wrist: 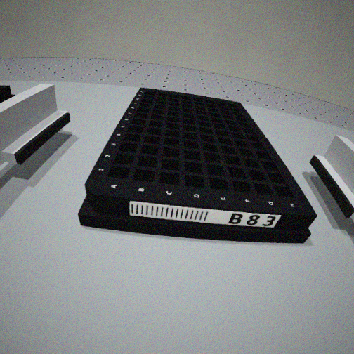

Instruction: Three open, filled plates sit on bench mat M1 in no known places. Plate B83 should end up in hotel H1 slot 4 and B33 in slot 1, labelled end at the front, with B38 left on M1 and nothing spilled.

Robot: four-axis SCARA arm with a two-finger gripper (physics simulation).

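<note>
Plate B83 (192,155) is a black plate with a grid of open wells. It lies flat on the pale grey mat (175,295), its white barcode label "B83" on the near end, with letters A to H along that edge. The wells look dark, and their filling cannot be made out. My gripper (196,120) is open, one finger on each side of the plate, with a gap between each black pad and the plate's sides. No label reading B33 or B38 shows, nor does the hotel H1.
Part of a dark object (4,93) shows at the far left edge, behind the left finger; I cannot tell what it is. The perforated bench top (175,80) runs beyond the mat's far edge, with a plain wall (175,30) behind.
</note>
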